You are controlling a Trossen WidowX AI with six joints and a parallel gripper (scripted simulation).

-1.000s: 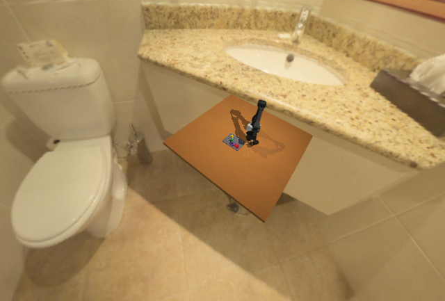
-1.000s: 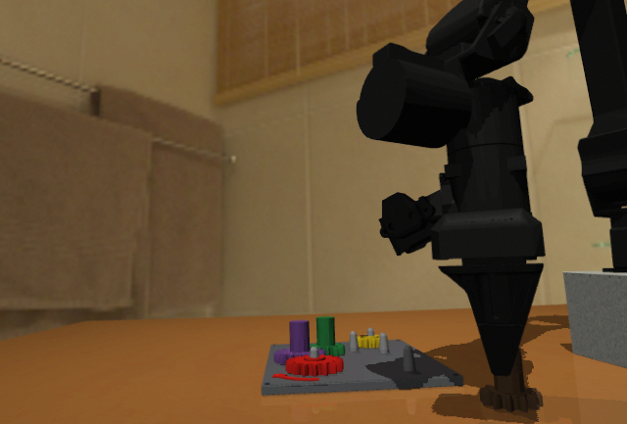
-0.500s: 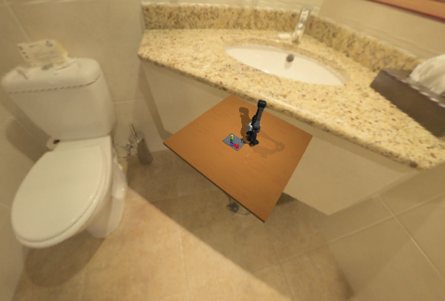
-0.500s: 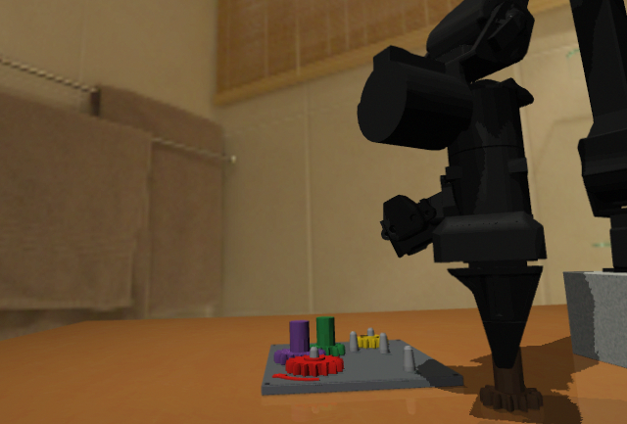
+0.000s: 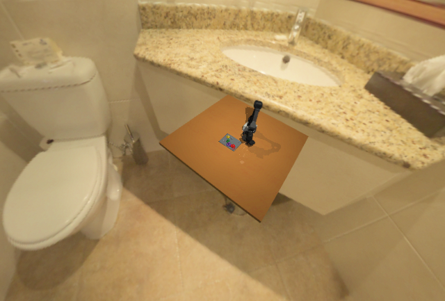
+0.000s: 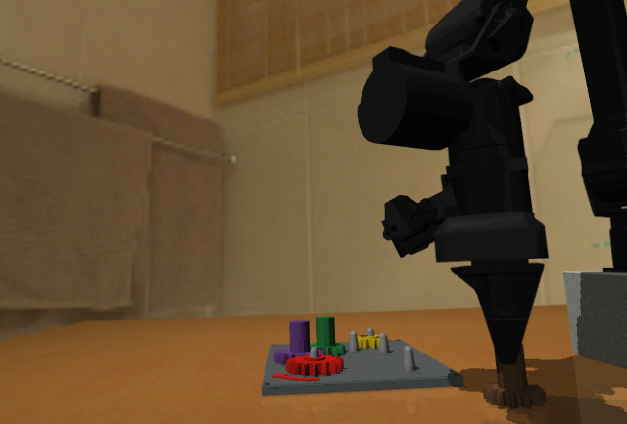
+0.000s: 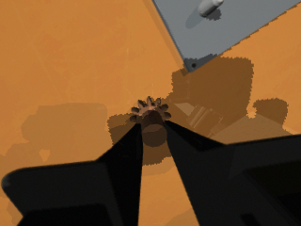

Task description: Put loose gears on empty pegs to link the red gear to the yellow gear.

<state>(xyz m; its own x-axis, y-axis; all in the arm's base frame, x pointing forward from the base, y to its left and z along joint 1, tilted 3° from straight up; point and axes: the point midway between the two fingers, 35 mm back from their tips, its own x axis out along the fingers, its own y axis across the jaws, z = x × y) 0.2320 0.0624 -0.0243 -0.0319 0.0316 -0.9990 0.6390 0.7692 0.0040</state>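
My gripper tip is now 80 mm short of the green gear, 200 mm to the left of it and 10 mm above it. The rest, counted from my gripper tip: red arrow 140 mm ahead, 100 mm to the right, 20 mm below; then brown gear 10 mm below; then red gear 120 mm ahead, 130 mm to the right, 10 mm below.
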